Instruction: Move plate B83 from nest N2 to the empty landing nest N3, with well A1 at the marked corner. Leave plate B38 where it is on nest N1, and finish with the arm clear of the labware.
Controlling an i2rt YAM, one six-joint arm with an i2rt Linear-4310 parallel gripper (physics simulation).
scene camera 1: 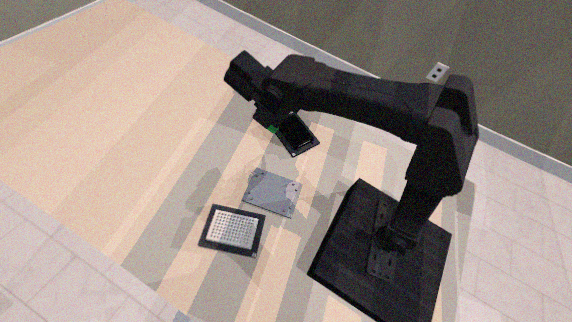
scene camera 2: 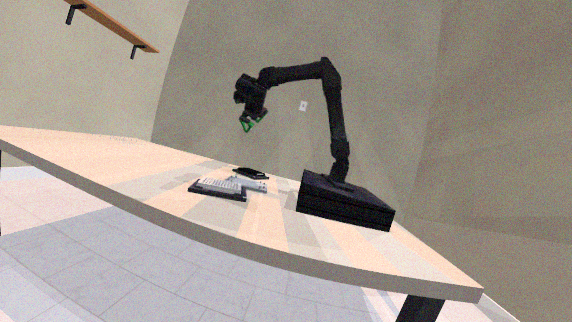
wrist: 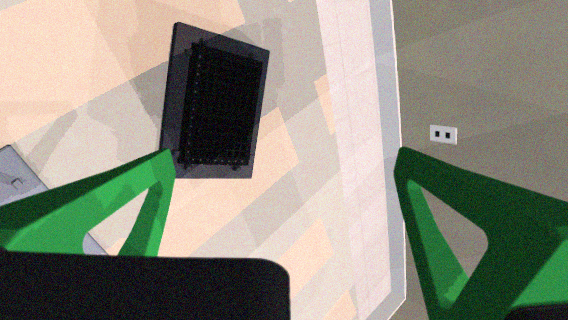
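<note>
A black well plate [scene camera 1: 296, 131] [scene camera 2: 251, 172] [wrist: 225, 105] sits on a dark nest [wrist: 215, 172] at the back. A white well plate [scene camera 1: 232, 229] [scene camera 2: 219, 185] sits on another dark nest [scene camera 1: 225, 249] [scene camera 2: 215, 195]. Between them lies an empty light grey nest [scene camera 1: 270, 192] [scene camera 2: 255, 185] [wrist: 17, 182] with small posts. Plate and nest labels are not readable. Small pale marks show at a corner of both dark nests in scene camera 1. My gripper [scene camera 1: 272, 129] [scene camera 2: 253, 125] [wrist: 284, 160] is open with green fingers, high above the table; the black plate shows toward its left finger in the wrist view.
The arm's black base block [scene camera 1: 345, 250] [scene camera 2: 345, 202] stands on the table right of the nests. The table edge and a wall with a socket plate [scene camera 1: 437, 72] [scene camera 2: 303, 106] [wrist: 443, 135] lie beyond the black plate. A wooden shelf [scene camera 2: 110, 22] hangs at upper left.
</note>
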